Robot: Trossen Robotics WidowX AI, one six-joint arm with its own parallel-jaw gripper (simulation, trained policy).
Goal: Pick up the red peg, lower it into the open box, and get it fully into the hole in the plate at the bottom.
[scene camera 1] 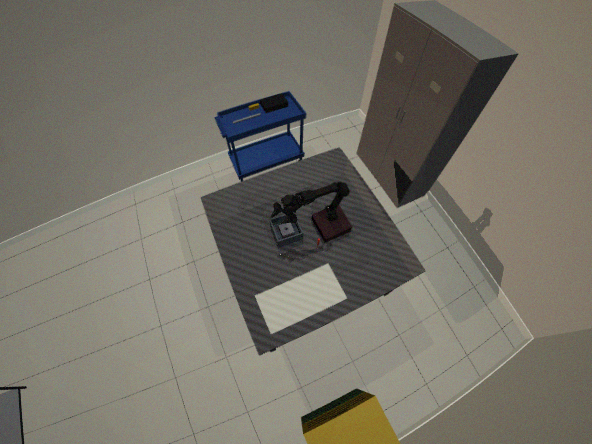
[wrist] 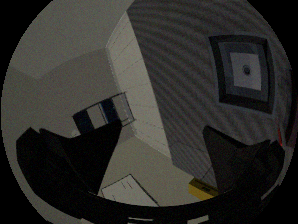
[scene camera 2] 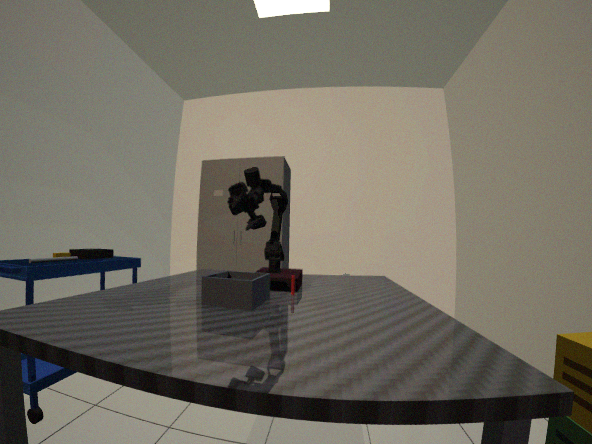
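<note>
In scene camera 2 I see my gripper (scene camera 2: 240,219) and a grey box (scene camera 2: 231,289). Scene camera 2 does not show the grey plate, hidden by the grey box. The wrist view gives me the grey plate (wrist: 252,79), and in it I also see the grey box (wrist: 220,44) and my gripper (wrist: 164,127).
</note>
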